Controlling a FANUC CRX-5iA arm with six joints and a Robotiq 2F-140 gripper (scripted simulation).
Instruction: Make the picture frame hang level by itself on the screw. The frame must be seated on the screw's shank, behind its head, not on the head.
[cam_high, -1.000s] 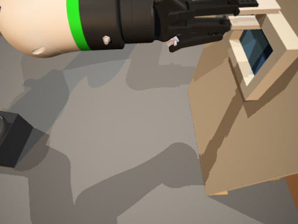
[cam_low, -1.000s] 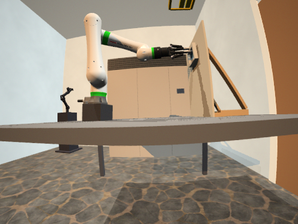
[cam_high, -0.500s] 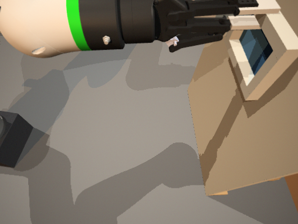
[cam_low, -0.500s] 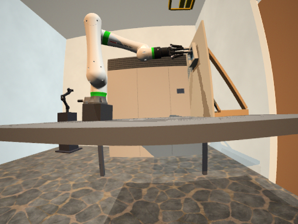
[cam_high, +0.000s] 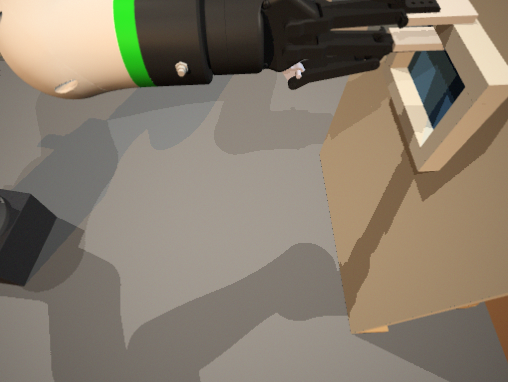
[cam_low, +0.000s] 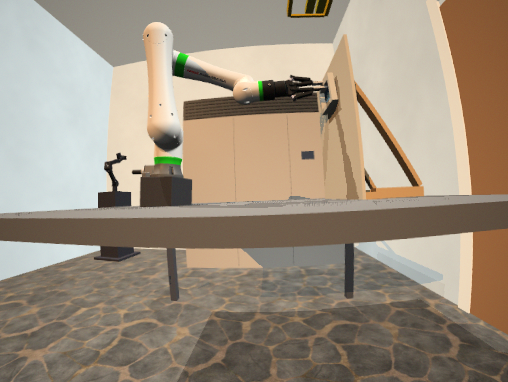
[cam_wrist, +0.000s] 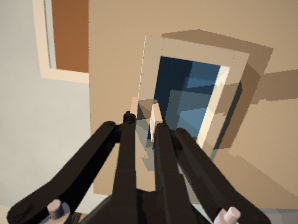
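The picture frame is 50 mm below my hand and 40 mm ahead of it. The rest, counted from my hand: tan wall board (220 mm below, 60 mm ahead).
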